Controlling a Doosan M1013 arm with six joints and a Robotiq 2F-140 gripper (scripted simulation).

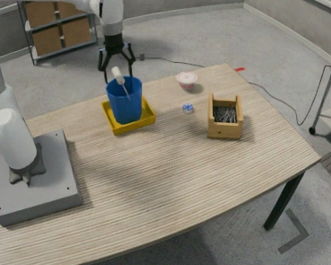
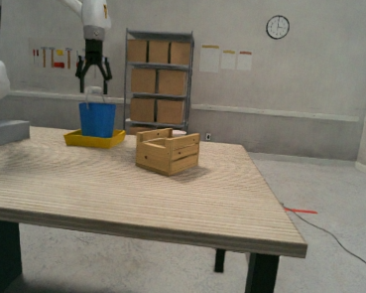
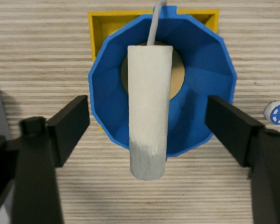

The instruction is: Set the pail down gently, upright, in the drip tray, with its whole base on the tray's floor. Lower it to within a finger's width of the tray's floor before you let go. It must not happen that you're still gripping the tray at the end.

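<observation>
My hand is 3 cm above the white handle grip and 1 cm short of it. The rest, counted from my hand: blue-and-white disc 30 cm ahead, 24 cm below, 9 cm to the right; yellow drip tray 24 cm below, 2 cm ahead; blue pail 10 cm below, 1 cm ahead.
</observation>
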